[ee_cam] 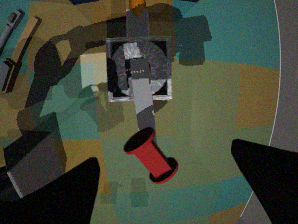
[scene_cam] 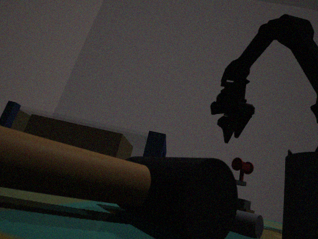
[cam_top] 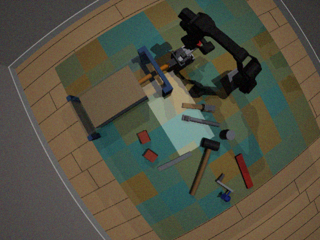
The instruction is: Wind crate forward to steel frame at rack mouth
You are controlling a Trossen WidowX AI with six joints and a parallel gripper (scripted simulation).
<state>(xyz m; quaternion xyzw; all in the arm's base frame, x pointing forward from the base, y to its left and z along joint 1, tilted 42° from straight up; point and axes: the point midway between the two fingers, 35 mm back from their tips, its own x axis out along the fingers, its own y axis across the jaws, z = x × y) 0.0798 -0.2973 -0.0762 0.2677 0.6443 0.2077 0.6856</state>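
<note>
My gripper tip is 9 cm above the red knob, 4 cm past it and 1 cm to the right of it. From my gripper tip the other things lie so: red-knobbed crank (12 cm below, 1 cm to the left, 1 cm behind); then grey winch (19 cm below, 4 cm ahead); then blue steel frame (21 cm ahead, 12 cm below, 2 cm to the right).
</note>
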